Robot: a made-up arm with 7 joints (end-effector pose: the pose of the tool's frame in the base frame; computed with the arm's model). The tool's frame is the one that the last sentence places.
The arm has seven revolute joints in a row. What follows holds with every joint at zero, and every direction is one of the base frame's. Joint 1 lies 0.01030 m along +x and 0.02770 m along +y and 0.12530 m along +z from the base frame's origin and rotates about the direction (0.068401, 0.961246, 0.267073). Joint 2 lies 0.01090 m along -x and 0.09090 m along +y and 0.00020 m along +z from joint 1 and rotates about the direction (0.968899, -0.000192, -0.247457). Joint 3 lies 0.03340 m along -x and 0.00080 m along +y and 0.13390 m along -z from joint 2 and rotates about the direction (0.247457, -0.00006, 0.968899). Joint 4 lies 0.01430 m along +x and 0.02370 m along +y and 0.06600 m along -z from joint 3 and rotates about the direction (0.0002, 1, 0.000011). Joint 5 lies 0.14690 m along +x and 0.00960 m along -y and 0.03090 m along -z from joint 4 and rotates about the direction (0.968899, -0.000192, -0.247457). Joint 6 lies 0.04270 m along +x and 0.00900 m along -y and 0.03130 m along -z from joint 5 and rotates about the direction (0.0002, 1, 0.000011). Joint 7 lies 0.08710 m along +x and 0.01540 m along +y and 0.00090 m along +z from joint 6 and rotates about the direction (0.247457, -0.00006, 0.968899). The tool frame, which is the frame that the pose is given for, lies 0.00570 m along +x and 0.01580 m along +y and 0.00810 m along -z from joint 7; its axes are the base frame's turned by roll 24.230, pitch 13.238 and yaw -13.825 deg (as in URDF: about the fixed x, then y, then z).
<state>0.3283 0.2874 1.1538 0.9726 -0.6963 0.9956 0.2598</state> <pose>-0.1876 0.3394 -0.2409 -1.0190 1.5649 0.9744</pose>
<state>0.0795 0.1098 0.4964 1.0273 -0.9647 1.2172 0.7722</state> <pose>-0.0372 0.1778 -0.3192 -0.8435 2.3031 0.1587</pose>
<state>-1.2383 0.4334 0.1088 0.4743 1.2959 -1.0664 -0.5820</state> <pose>0.4012 0.0883 0.1944 2.5587 -0.8214 -0.9031</pose>
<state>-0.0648 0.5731 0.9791 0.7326 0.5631 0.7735 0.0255</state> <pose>0.0202 0.5205 -0.1167 0.5716 1.7330 0.6420</pose>
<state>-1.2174 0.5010 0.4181 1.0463 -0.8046 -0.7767 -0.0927</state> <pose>0.4267 0.3306 0.0943 -0.0099 -0.8593 0.5233</pose>
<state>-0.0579 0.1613 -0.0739 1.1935 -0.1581 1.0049 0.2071</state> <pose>-0.0355 0.2138 -0.3379 0.2074 2.3457 -0.4347</pose>
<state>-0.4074 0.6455 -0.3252 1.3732 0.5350 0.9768 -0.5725</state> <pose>0.1370 0.4428 -0.2107 0.6674 2.4342 -0.4614</pose>
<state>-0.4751 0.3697 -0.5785 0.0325 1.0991 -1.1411 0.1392</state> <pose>0.2271 -0.0138 -0.0336 1.4006 -1.7036 -1.1769</pose>
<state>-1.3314 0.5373 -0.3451 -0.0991 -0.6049 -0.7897 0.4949</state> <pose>0.2908 0.0548 0.2970 -0.0729 -1.6839 -0.1434</pose>
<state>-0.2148 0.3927 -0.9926 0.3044 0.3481 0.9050 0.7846</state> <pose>0.1798 0.0585 -0.2584 1.9381 0.6324 -0.4265</pose>
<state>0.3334 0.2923 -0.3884 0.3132 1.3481 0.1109 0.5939</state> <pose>0.0939 0.1328 -0.2581 2.0325 0.2188 -0.7204</pose>
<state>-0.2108 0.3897 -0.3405 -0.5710 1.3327 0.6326 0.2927</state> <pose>0.2700 0.1046 0.0731 1.9160 -0.1920 0.4785</pose>
